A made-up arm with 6 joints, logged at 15 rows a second.
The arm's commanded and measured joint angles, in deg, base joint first. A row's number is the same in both.
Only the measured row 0 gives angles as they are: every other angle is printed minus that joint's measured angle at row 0.
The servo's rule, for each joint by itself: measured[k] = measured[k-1] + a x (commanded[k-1-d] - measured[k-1]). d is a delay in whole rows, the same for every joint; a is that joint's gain. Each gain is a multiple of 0.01, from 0.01 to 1. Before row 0 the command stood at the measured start. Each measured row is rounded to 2 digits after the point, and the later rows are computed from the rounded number. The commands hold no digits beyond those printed.
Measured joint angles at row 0:
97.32, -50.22, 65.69, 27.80, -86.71, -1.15
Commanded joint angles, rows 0 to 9:
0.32, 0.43, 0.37, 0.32, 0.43, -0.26
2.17, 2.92, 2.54, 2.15, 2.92, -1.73
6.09, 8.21, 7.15, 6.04, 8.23, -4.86
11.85, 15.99, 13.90, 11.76, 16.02, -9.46
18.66, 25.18, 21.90, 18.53, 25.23, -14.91
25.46, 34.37, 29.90, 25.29, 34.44, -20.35
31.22, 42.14, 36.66, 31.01, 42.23, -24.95
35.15, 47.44, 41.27, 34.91, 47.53, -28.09
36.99, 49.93, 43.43, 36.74, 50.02, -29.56
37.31, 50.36, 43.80, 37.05, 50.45, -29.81
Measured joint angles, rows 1 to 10:
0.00, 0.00, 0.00, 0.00, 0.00, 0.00
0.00, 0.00, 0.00, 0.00, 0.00, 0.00
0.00, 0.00, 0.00, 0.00, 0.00, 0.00
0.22, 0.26, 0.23, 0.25, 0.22, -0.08
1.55, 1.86, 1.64, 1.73, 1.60, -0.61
4.64, 5.67, 5.00, 5.09, 4.98, -1.97
9.54, 11.86, 10.43, 10.29, 10.61, -4.37
15.74, 19.85, 17.43, 16.72, 18.07, -7.74
22.35, 28.56, 25.04, 23.40, 26.42, -11.78
28.38, 36.71, 32.13, 29.34, 34.48, -15.99
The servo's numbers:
d 3
a 0.68 0.60 0.61 0.78 0.51 0.32

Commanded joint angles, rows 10 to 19:
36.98, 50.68, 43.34, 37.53, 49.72, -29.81
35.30, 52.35, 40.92, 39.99, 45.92, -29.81
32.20, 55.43, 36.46, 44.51, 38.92, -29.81
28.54, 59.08, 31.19, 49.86, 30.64, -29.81
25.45, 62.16, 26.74, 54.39, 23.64, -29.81
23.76, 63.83, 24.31, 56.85, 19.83, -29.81
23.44, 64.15, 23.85, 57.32, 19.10, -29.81
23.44, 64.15, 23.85, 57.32, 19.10, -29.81
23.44, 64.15, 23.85, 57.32, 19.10, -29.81
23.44, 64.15, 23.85, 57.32, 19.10, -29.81
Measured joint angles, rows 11 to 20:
32.98, 43.15, 37.71, 33.68, 41.14, -19.86
35.71, 47.22, 41.20, 36.07, 45.67, -22.96
36.80, 49.10, 42.79, 36.83, 48.11, -25.15
36.92, 50.05, 43.13, 37.38, 48.93, -26.64
35.82, 51.43, 41.78, 39.42, 47.39, -27.65
33.36, 53.83, 38.53, 43.39, 43.07, -28.34
30.08, 56.98, 34.05, 48.44, 36.73, -28.81
26.93, 60.09, 29.59, 53.08, 30.05, -29.13
24.77, 62.33, 26.37, 56.02, 24.84, -29.35
23.87, 63.42, 24.83, 57.03, 21.91, -29.50

